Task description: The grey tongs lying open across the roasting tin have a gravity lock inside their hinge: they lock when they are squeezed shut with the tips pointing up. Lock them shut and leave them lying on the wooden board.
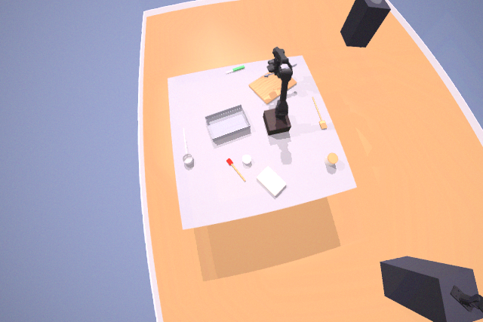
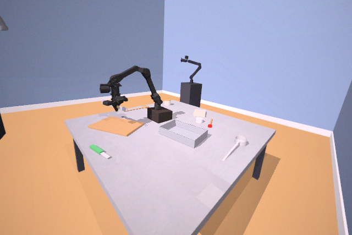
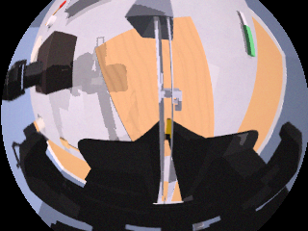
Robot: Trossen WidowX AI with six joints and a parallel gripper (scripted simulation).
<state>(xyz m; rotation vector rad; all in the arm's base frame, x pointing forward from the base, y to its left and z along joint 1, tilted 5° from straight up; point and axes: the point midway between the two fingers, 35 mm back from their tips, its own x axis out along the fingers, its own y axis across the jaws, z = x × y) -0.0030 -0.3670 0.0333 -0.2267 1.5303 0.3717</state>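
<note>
My gripper tip is now 12 cm above the wooden board. The rest, counted from my gripper tip: red-headed spatula: 36 cm ahead, 71 cm to the left, 12 cm below; grey roasting tin: 40 cm ahead, 37 cm to the left, 10 cm below; white block: 10 cm ahead, 83 cm to the left, 11 cm below.
</note>
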